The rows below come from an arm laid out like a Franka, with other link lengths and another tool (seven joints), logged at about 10 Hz.
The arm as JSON. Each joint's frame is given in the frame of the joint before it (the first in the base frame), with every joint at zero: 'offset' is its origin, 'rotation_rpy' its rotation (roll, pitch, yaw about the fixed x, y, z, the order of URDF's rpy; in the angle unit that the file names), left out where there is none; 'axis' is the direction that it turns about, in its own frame. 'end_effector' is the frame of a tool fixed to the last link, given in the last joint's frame.
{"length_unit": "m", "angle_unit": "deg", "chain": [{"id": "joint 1", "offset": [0.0, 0.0, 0.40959], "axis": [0.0, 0.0, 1.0]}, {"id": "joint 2", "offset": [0.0, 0.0, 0.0], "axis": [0.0, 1.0, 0.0]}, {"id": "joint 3", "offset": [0.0, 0.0, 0.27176], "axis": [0.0, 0.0, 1.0]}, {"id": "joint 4", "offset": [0.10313, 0.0, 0.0], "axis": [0.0, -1.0, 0.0]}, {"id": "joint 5", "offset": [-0.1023, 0.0, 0.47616], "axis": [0.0, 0.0, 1.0]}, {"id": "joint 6", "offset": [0.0, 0.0, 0.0], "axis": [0.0, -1.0, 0.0]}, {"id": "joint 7", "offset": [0.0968, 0.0, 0.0], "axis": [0.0, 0.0, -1.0]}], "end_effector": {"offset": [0.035, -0.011, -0.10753], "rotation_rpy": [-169.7, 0.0, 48.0]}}
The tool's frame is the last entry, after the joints.
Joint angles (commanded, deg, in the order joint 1, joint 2, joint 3, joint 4, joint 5, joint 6, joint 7), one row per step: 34.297, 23.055, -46.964, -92.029, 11.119, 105.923, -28.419; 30.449, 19.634, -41.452, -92.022, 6.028, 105.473, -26.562; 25.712, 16.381, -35.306, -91.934, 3.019, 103.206, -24.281; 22.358, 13.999, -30.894, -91.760, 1.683, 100.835, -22.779; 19.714, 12.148, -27.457, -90.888, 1.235, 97.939, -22.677; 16.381, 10.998, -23.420, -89.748, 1.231, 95.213, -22.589; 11.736, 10.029, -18.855, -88.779, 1.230, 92.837, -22.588; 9.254, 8.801, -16.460, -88.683, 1.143, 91.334, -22.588; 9.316, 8.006, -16.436, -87.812, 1.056, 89.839, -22.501; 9.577, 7.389, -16.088, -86.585, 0.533, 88.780, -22.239; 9.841, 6.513, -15.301, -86.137, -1.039, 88.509, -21.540; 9.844, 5.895, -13.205, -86.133, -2.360, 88.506, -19.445
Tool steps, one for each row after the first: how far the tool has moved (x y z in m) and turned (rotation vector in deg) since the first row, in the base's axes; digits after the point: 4 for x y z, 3 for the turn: -0.0024, 0.0063, 0.0180, -1.187, -0.367, 0.883; -0.0086, 0.0116, 0.0357, -0.537, 0.147, 0.307; -0.0149, 0.0177, 0.0522, 0.462, 0.690, -0.165; -0.0211, 0.0244, 0.0725, 1.688, 1.306, 0.388; -0.0257, 0.0309, 0.0884, 3.002, 2.033, 0.848; -0.0312, 0.0268, 0.1019, 4.226, 2.678, 0.653; -0.0377, 0.0237, 0.1138, 4.928, 2.940, 0.513; -0.0422, 0.0247, 0.1298, 5.044, 2.785, 0.534; -0.0446, 0.0314, 0.1480, 4.617, 2.097, 0.962; -0.0471, 0.0406, 0.1629, 3.207, 1.246, 1.409; -0.0477, 0.0622, 0.1701, 2.071, 0.684, 1.461
